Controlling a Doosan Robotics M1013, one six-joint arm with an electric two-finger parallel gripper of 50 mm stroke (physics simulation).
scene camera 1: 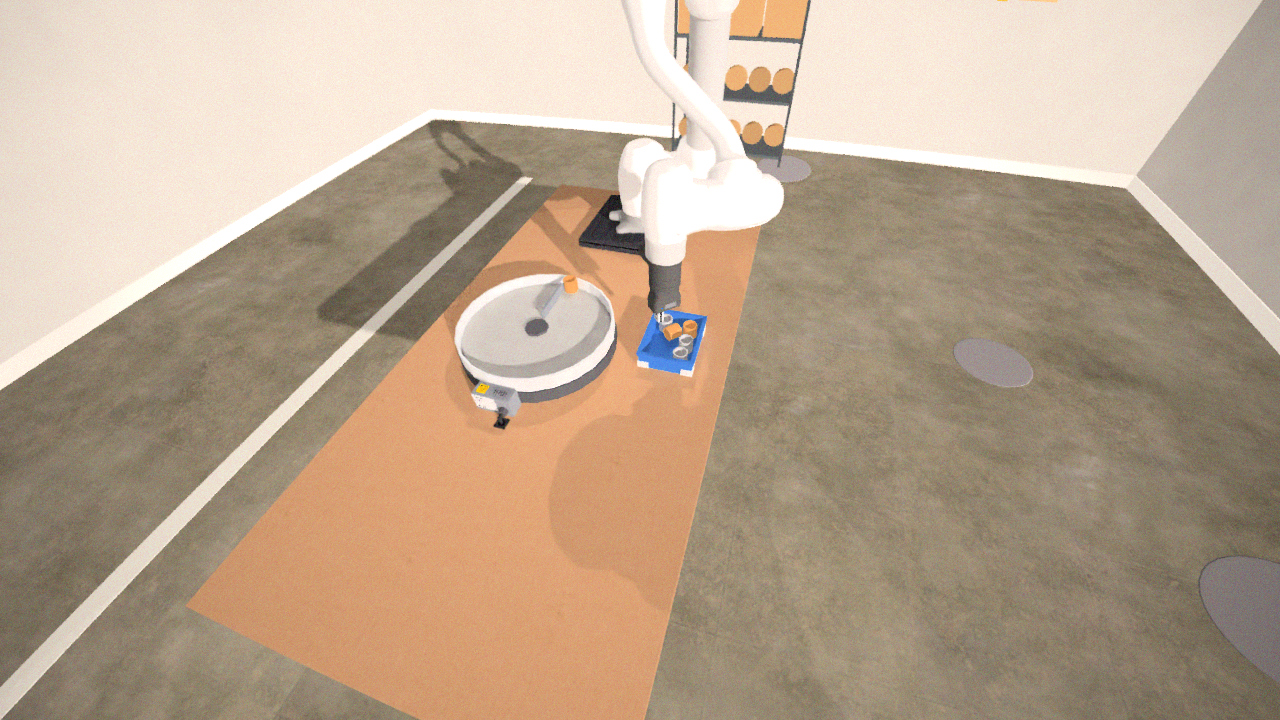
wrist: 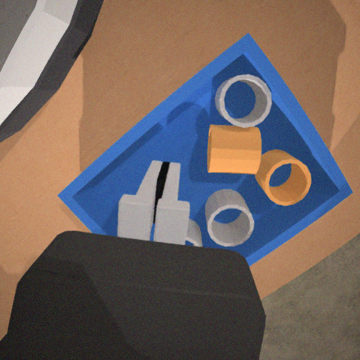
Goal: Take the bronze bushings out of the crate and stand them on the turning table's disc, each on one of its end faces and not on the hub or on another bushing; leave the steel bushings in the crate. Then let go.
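Frame: origin at the arm's base, x ahead, y right, z down, level; millimetres.
Where they show: gripper, between the fingertips: (scene camera 1: 658, 319).
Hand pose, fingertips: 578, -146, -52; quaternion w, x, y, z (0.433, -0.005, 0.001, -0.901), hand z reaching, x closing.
Observation:
Things, the pixels of their top centre, and the offset from my fingertips, as dx, dy, dz. "spot": a spot on its surface instead.
- turning table's disc, centre of its top: (scene camera 1: 536, 326) +42, +328, +36
- hub, centre of its top: (scene camera 1: 536, 326) +42, +328, +36
- blue crate, centre of its top: (scene camera 1: 673, 334) -2, -39, +47
- steel bushing, centre of its top: (scene camera 1: 665, 318) -70, -8, +54
- upright bronze bushing, centre of its top: (scene camera 1: 690, 324) -53, -78, +54
- grey bar, a spot on its surface: (scene camera 1: 551, 297) spot: -59, +317, +15
- white raised rim, a spot on its surface: (scene camera 1: 459, 344) spot: +143, +507, +37
- small grey box, centre of its top: (scene camera 1: 493, 391) +275, +351, +39
One bronze bushing (scene camera 1: 570, 284) appears upright on the turning table's disc (scene camera 1: 496, 326), near the far rim and away from the hub (scene camera 1: 536, 327). In the blue crate (scene camera 1: 650, 356) (wrist: 120, 148), one bronze bushing (scene camera 1: 672, 332) (wrist: 234, 150) lies on its side, between a steel bushing (scene camera 1: 665, 319) (wrist: 262, 107) and an upright bronze bushing (scene camera 1: 690, 326) (wrist: 267, 171). Two more steel bushings stand there: one (scene camera 1: 685, 340) (wrist: 221, 201) beside the bronze pair, the other (scene camera 1: 680, 352) (wrist: 194, 231) partly hidden by the gripper in the wrist view. My gripper (scene camera 1: 660, 317) (wrist: 164, 179) is shut and empty above the crate.
A grey bar (scene camera 1: 551, 297) lies over the disc beside the bronze bushing there. A white raised rim (scene camera 1: 459, 344) (wrist: 37, 52) surrounds the disc. A small grey box (scene camera 1: 496, 398) on a stand is at its near side. A shelf rack (scene camera 1: 791, 125) stands behind the arm.

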